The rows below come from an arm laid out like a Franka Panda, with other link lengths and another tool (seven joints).
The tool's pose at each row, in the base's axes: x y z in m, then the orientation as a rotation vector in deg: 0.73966, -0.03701, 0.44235, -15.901, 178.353, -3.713; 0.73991, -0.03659, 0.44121, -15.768, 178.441, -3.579; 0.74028, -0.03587, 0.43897, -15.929, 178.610, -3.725; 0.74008, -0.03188, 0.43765, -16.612, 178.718, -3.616; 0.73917, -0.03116, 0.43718, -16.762, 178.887, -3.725; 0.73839, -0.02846, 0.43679, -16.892, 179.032, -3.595; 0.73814, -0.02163, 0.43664, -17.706, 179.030, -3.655; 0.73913, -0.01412, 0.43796, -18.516, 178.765, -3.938; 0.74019, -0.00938, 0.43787, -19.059, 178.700, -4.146; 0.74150, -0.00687, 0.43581, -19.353, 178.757, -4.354
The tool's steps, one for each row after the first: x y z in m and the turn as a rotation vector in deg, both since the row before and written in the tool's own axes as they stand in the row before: -0.00031, 0.00042, 0.00113, -0.092, 0.067, 0.089; -0.00047, 0.00074, 0.00222, 0.074, 0.191, -0.097; -0.00050, 0.00401, 0.00115, -0.088, 0.151, -0.431; 0.00076, 0.00089, 0.00043, 0.050, 0.188, -0.089; 0.00027, 0.00281, 0.00027, -0.099, 0.144, -0.077; -0.00103, 0.00676, -0.00012, 0.030, 0.070, -0.518; -0.00244, 0.00711, -0.00162, 0.200, -0.168, -0.527; -0.00201, 0.00442, -0.00011, 0.132, 0.003, -0.349; -0.00181, 0.00227, 0.00196, 0.121, 0.102, -0.185
